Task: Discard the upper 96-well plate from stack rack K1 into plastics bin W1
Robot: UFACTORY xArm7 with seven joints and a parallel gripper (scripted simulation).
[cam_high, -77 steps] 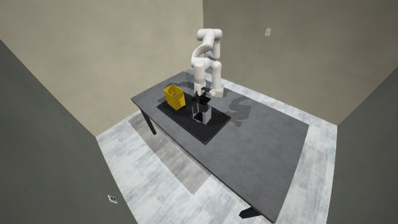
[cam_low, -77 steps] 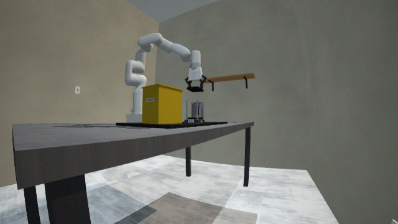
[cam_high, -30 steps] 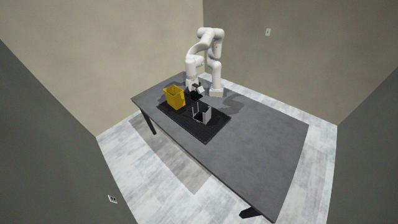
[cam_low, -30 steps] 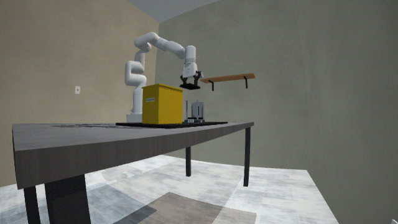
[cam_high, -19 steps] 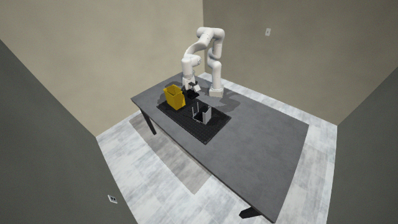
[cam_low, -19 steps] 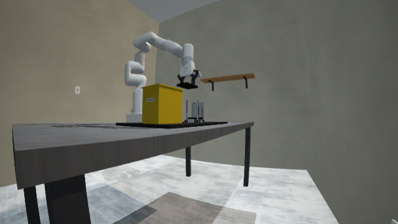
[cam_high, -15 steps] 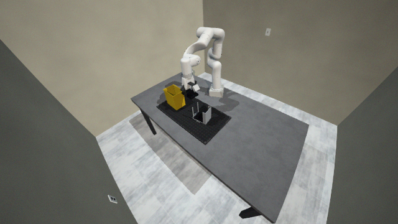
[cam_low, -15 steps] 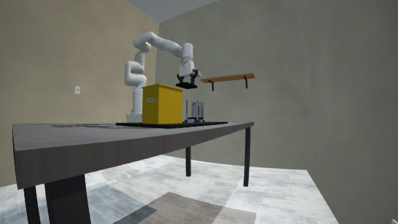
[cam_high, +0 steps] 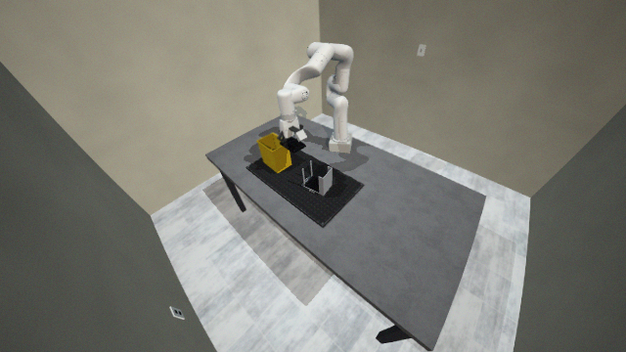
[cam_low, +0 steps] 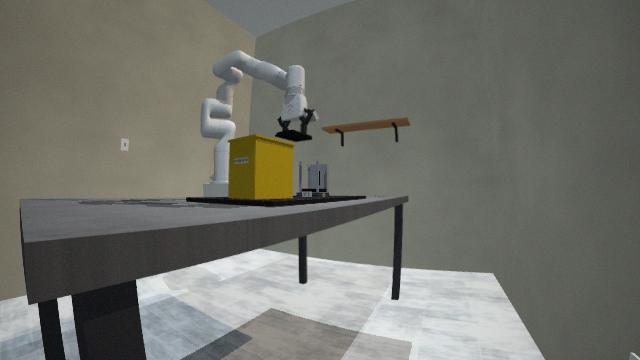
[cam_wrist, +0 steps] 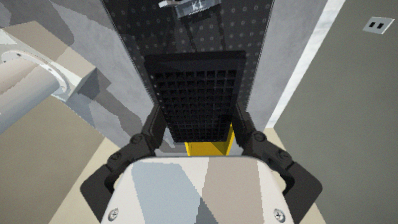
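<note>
Right now the yellow plastics bin W1 is 190 mm to the right of my hand, 160 mm below it and 20 mm behind it. Round my hand: black 96-well plate: 10 mm below.
</note>
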